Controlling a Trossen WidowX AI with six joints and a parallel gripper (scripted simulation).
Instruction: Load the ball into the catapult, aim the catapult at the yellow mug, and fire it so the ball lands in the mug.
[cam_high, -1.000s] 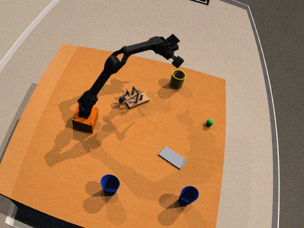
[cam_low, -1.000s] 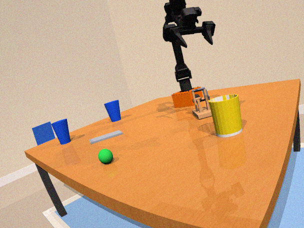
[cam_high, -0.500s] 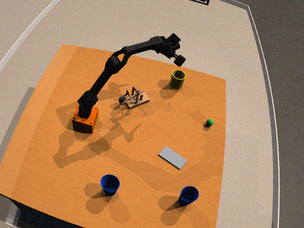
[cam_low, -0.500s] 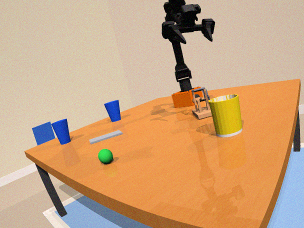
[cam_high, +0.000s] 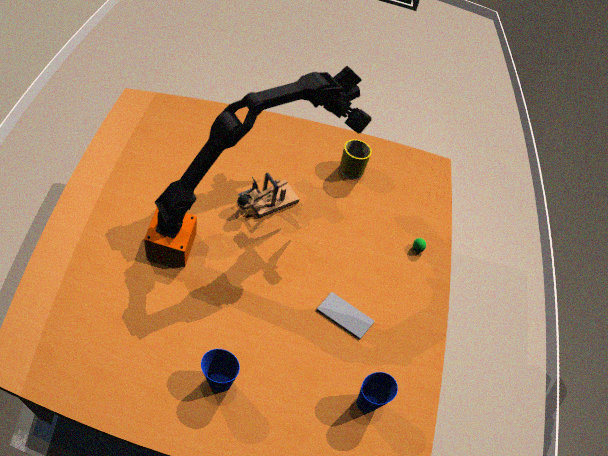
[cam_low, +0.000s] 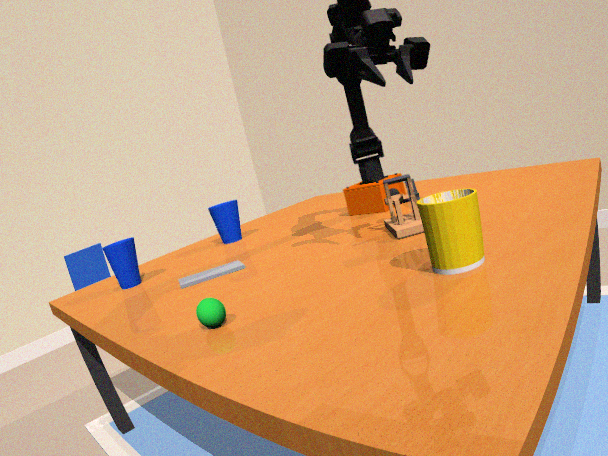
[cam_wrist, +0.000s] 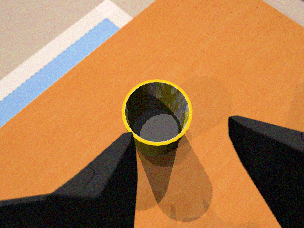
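Now: the small black ball 25 cm to the right of my gripper tip, 23 cm behind it and 21 cm below it. The rest, counted from my gripper tip: green ball (32 cm ahead, 25 cm below, 17 cm to the right); then wooden catapult (22 cm below, 19 cm to the right, 19 cm behind); then yellow mug (25 cm below, 6 cm to the left, 5 cm ahead).
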